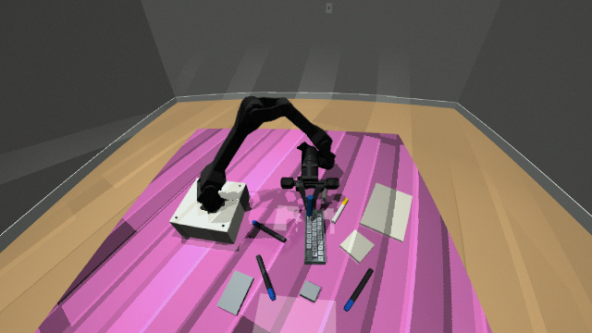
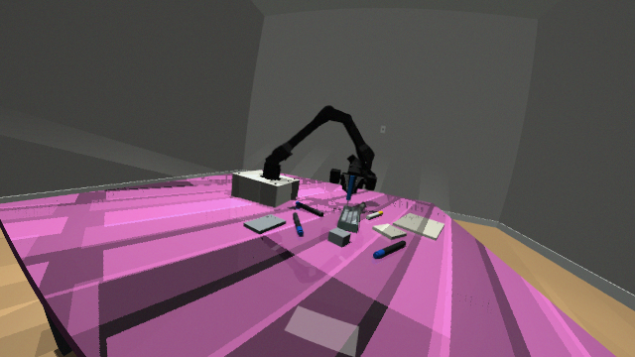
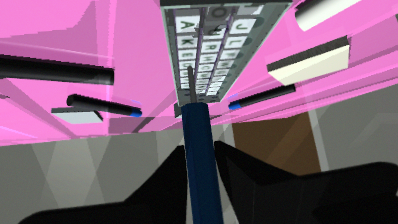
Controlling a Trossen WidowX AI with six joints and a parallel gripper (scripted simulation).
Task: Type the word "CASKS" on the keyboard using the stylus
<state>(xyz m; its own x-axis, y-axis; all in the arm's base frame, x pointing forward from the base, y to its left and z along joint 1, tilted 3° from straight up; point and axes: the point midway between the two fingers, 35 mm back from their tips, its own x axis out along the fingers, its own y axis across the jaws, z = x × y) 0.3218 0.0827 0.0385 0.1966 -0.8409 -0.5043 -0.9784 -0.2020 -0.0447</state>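
My gripper tip is now 22 cm to the left of the grey block, 8 cm above it and 5 cm short of it. The rest, counted from my gripper tip: stylus tip: 5 cm below; blue stylus: 2 cm below; white-and-yellow marker: 11 cm ahead, 9 cm to the left, 8 cm below.
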